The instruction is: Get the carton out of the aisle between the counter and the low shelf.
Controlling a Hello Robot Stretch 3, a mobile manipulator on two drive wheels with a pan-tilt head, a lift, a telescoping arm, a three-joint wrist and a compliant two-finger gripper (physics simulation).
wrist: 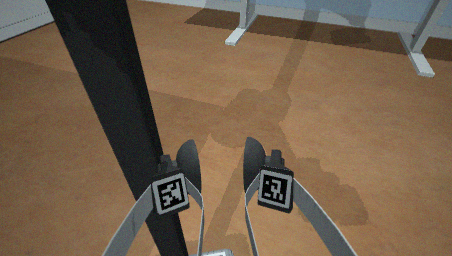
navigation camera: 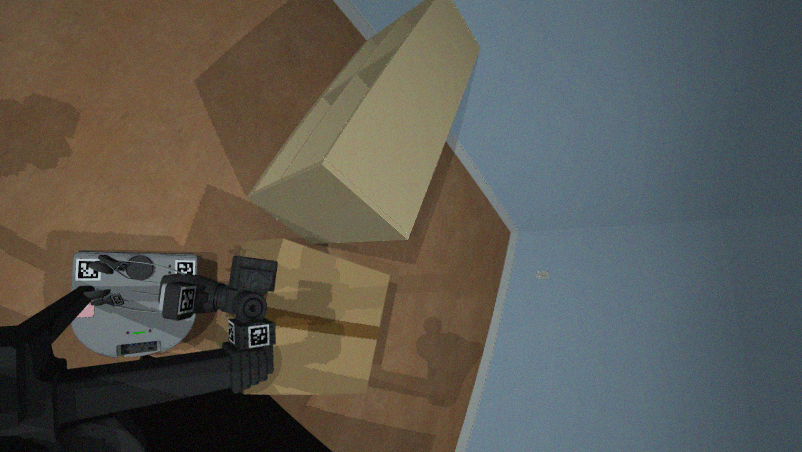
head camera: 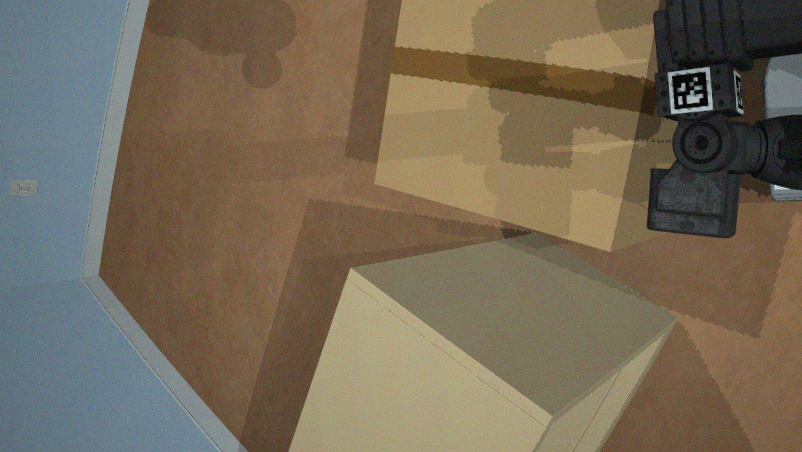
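Where they show: gripper, fingertip midpoint: (navigation camera: 88, 278); robot's base at its link origin: (navigation camera: 139, 266).
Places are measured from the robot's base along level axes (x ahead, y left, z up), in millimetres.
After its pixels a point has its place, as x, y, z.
The carton (head camera: 432, 134) @[-99, -671, 406] (navigation camera: 351, 359) @[-316, -620, 406] is a tan box with a brown tape strip, standing on the floor close to the end of the low shelf (head camera: 415, 359) @[231, -579, 610] (navigation camera: 393, 123) @[475, -623, 610]. The shelf is cream coloured. A black surface (navigation camera: 235, 423) @[-413, -214, 412] at the bottom of the navigation view looks like the counter, on the carton's other side. My wrist overlaps the carton's near side in the head and navigation views; I cannot tell whether they touch. My gripper (navigation camera: 101, 278) @[7, 80, 578] (wrist: 220, 157) @[7, 80, 578] is open and empty, turned back over my base. The carton does not show in the wrist view.
Blue walls (head camera: 50, 112) @[-432, -2569, 327] (navigation camera: 617, 140) @[760, -2103, 1141] with a pale baseboard (head camera: 106, 168) @[-211, -2677, 43] (navigation camera: 488, 348) @[-779, -2360, 41] stand beyond the carton and shelf. My round-fronted base (navigation camera: 101, 331) @[-177, 96, 160] is left of the carton in the navigation view. In the wrist view my dark mast (wrist: 110, 100) is at left and white legs (wrist: 417, 60) stand by the wall.
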